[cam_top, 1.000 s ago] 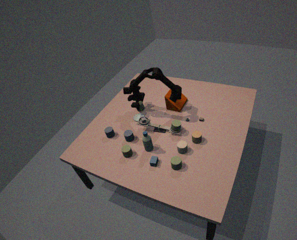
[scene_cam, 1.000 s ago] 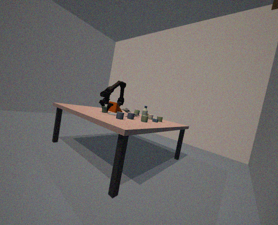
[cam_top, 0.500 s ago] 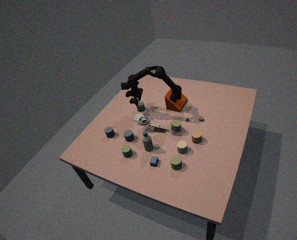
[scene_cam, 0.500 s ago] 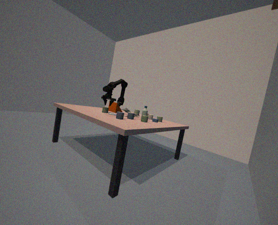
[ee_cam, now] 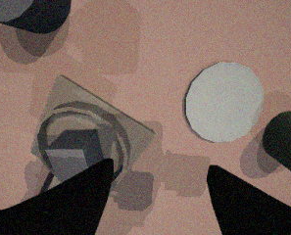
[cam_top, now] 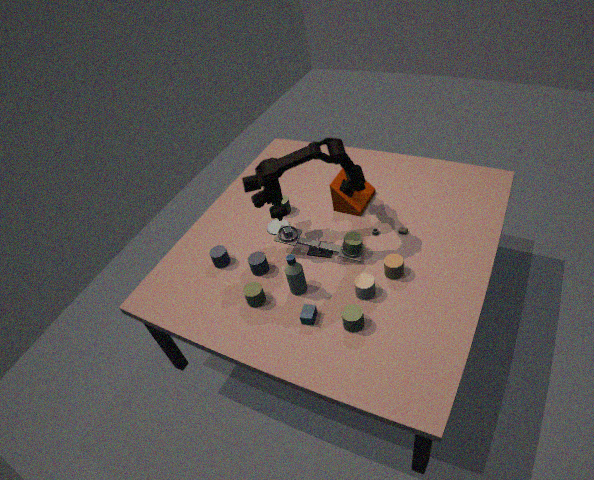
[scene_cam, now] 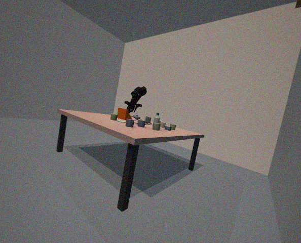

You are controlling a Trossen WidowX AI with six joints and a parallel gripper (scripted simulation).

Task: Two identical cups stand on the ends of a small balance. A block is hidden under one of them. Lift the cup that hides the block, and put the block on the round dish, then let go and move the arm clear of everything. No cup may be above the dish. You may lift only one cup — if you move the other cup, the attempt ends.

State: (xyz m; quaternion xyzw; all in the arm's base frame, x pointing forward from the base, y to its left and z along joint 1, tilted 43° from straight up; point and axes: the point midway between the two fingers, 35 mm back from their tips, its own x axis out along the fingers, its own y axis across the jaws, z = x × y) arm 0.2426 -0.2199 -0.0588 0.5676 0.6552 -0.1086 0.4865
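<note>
Now: the grey block 5 cm to the left of my gripper tip, 4 cm below it and 4 cm ahead of it. Also, from my gripper tip: bottle 24 cm ahead, 15 cm to the left, 2 cm below; then pale round dish 12 cm below, 7 cm behind, 6 cm to the right.
</note>
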